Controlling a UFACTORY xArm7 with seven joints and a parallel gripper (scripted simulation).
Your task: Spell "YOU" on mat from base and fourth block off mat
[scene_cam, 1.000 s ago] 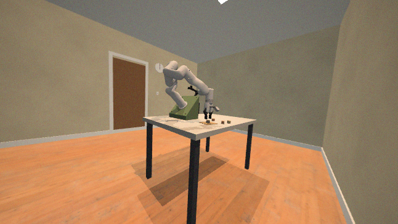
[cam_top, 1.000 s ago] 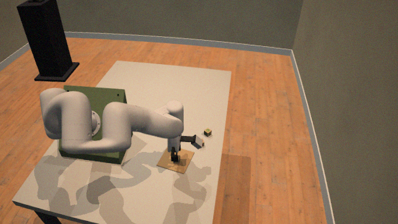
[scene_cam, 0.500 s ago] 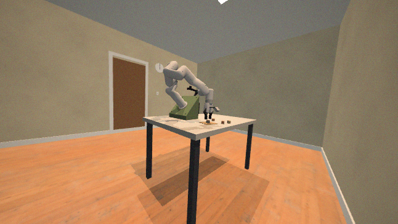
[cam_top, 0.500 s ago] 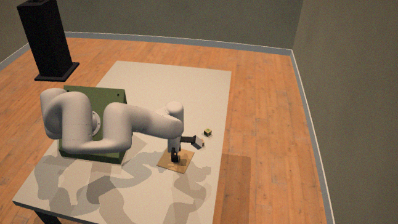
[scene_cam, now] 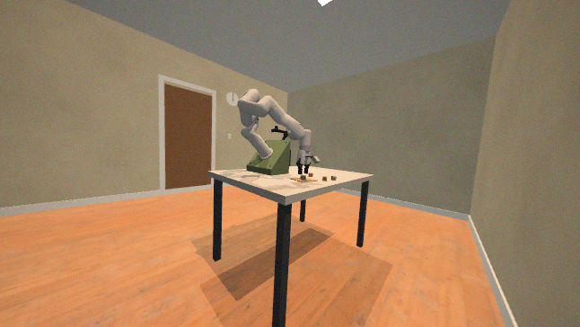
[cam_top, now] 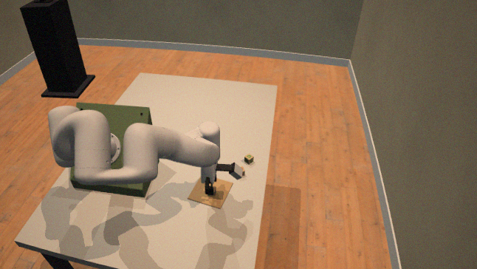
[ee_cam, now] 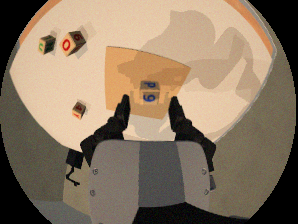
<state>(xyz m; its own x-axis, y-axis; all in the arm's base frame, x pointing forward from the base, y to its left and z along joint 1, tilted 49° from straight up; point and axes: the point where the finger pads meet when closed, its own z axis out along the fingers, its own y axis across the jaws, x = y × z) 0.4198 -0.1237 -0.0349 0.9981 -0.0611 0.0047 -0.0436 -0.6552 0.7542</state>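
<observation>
Right now my hand is 2 cm to the right of the tan mat and 6 cm above it. Also, from my hand: red block: 11 cm ahead, 12 cm to the left, 4 cm below.
</observation>
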